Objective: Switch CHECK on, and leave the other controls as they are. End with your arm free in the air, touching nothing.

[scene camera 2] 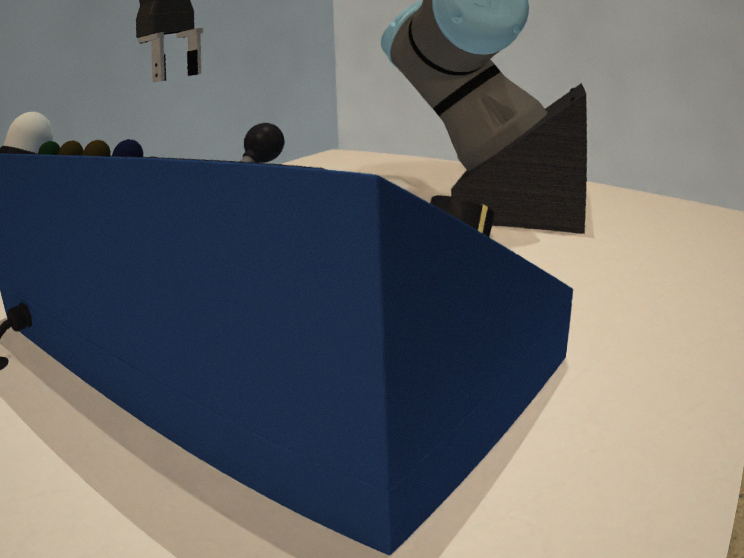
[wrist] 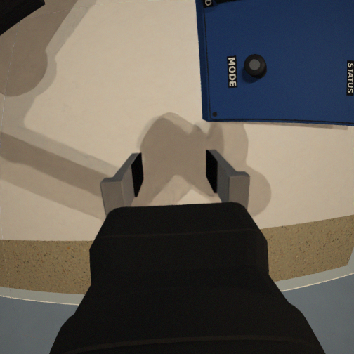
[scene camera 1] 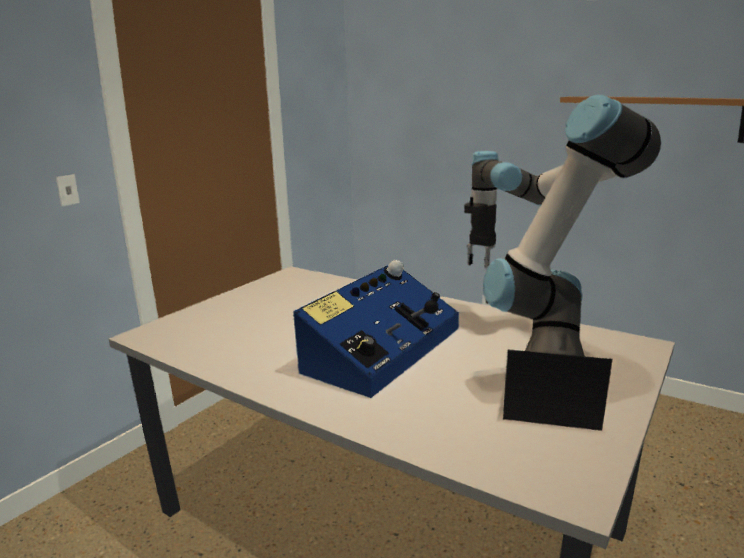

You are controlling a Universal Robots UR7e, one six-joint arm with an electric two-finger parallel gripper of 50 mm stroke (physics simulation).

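Where they show: gripper, fingertip midpoint: (scene camera 2: 177,78) (scene camera 1: 478,265); arm's base at its link origin: (scene camera 2: 508,140) (scene camera 1: 553,366).
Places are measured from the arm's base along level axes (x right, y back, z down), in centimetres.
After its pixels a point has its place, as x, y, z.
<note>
The blue sloped console (scene camera 1: 327,365) {-22.9, -52.9, 3.7} (scene camera 2: 240,270) {-15.4, -63.8, -4.7} (wrist: 310,95) stands on the table. Its face bears a rotary knob (scene camera 1: 367,345) {-17.7, -43.3, -2.4} (scene camera 2: 462,210) {-16.9, -46.2, -3.2}, a small grey toggle lever (scene camera 1: 393,329) {-4.4, -43.9, -1.6} with a label too small to read, and a ball-topped lever (scene camera 1: 430,306) {6.5, -38.2, -5.9} (scene camera 2: 264,142) {6.7, -40.2, -5.4} in a black slot. A black MODE control (wrist: 255,65) shows near a corner in the wrist view. The word CHECK cannot be read in any view, so its switch and state are unclear. My gripper (scene camera 1: 478,263) {29.1, -33.8, -12.5} (scene camera 2: 176,76) {29.1, -33.8, -12.5} (wrist: 173,164) is open and empty, pointing down in the air beside the console, touching nothing.
The console's upper edge carries a white dome (scene camera 1: 394,268) {18.8, -58.2, -10.7} (scene camera 2: 30,132) {18.7, -60.0, -10.7}, several small dark lamps and a yellow note (scene camera 1: 327,306) {-12.5, -60.4, -8.0}. My arm's base stands on a black wedge (scene camera 1: 555,390) {-10.8, 3.9, 0.2} (scene camera 2: 540,180) {-8.4, -8.8, 3.0}. A black cable plug (scene camera 2: 19,316) {17.5, -65.1, 5.6} is in the console's back. The table edge (scene camera 1: 360,457) {-40.0, -29.5, 12.3} is at the front.
</note>
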